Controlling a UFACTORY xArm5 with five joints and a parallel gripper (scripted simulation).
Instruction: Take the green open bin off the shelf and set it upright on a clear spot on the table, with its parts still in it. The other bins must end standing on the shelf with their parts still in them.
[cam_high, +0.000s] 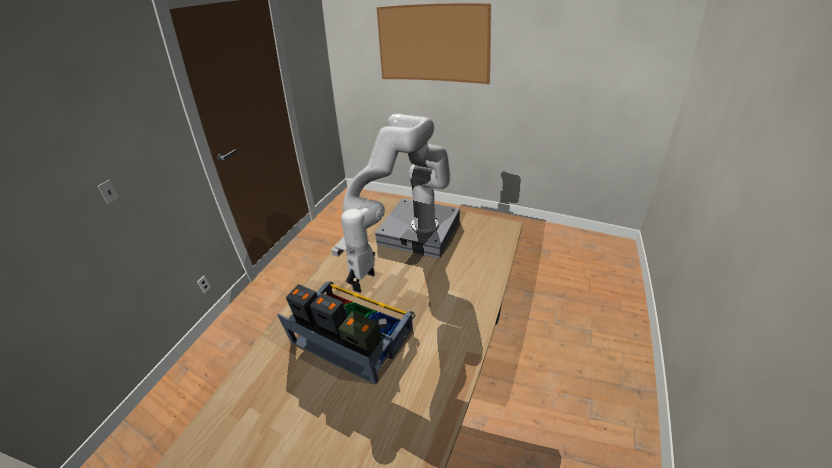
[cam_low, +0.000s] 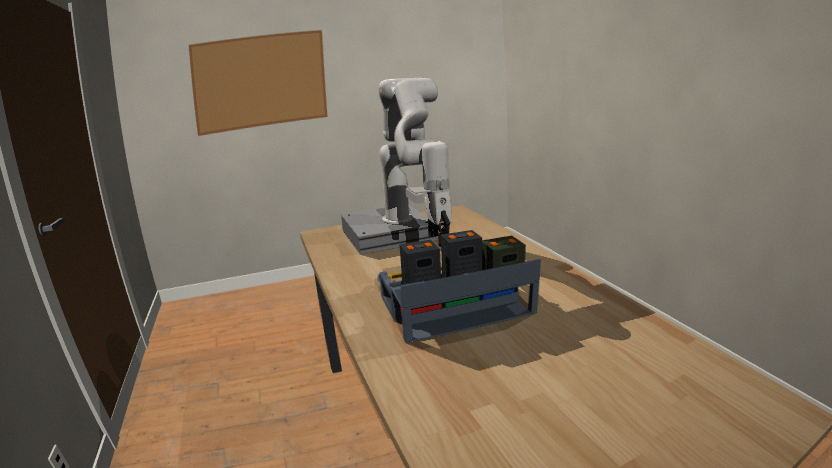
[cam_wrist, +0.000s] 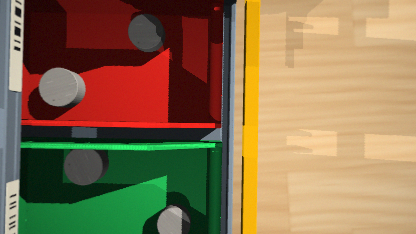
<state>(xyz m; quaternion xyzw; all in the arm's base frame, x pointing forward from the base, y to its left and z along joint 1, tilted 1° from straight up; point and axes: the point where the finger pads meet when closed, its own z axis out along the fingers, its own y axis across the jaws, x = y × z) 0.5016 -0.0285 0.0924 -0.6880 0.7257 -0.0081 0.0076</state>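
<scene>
Now: hand 100 mm above the yellow bar. Also, from my hand: blue open bin: 110 mm ahead, 110 mm to the left, 120 mm below; then grey shelf: 130 mm ahead, 10 mm to the right, 90 mm below; then green open bin: 100 mm ahead, 10 mm to the right, 120 mm below.
</scene>
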